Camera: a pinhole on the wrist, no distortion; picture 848 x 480 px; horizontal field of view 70.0 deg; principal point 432.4 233.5 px. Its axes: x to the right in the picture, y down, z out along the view. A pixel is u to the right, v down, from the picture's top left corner.
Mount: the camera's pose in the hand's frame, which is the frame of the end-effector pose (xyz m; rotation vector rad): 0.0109 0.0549 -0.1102 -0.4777 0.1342 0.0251
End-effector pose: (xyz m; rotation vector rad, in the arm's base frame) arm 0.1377 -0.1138 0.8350 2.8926 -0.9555 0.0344
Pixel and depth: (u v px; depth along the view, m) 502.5 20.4 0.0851
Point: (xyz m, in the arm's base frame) 0.1241 -0.1849 0.8652
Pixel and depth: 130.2 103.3 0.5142
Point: -0.1219 -0.2080 0.4173
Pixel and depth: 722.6 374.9 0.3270
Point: 0.1372 -0.4628 0.7471
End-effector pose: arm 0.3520 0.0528 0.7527 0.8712 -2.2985 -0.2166
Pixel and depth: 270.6 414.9 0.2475
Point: 0.1905 0.2444 0.7605
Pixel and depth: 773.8 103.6 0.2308
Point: 0.1324 0.0247 0.8100
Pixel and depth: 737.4 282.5 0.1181
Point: 0.2548 0.0901 0.8541
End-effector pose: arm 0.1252 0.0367 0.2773 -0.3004 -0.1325 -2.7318
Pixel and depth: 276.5 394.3 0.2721
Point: 0.2664 -0.1638 0.3857
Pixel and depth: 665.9 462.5 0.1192
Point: 0.1151 -0.1303 0.2691
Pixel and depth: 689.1 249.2 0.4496
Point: 0.0491 -0.2719 0.5959
